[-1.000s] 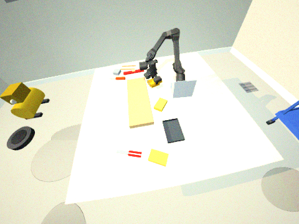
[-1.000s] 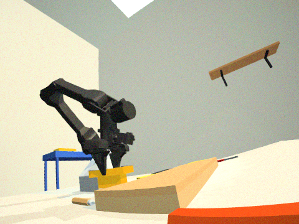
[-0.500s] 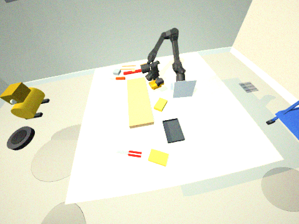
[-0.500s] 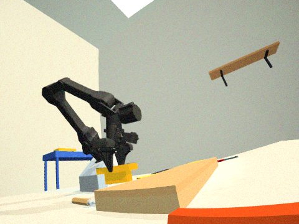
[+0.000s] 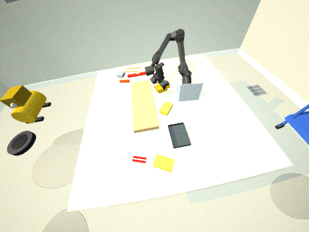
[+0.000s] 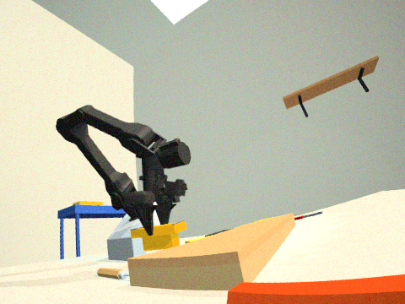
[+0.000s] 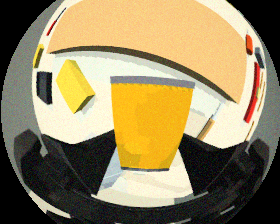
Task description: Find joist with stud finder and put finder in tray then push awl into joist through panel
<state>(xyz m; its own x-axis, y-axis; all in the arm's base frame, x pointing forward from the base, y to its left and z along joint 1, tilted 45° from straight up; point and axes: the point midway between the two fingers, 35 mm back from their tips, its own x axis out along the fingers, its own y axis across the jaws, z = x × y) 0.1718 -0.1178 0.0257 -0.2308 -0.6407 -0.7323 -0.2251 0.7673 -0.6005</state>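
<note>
The yellow stud finder lies 10 mm behind my gripper tip and 20 mm below it. Round my gripper tip: red level (190 mm ahead, 340 mm to the right, 60 mm below); then dark tray (20 mm behind, 430 mm to the left, 60 mm below); then awl (30 mm ahead, 140 mm to the right, 60 mm below).
</note>
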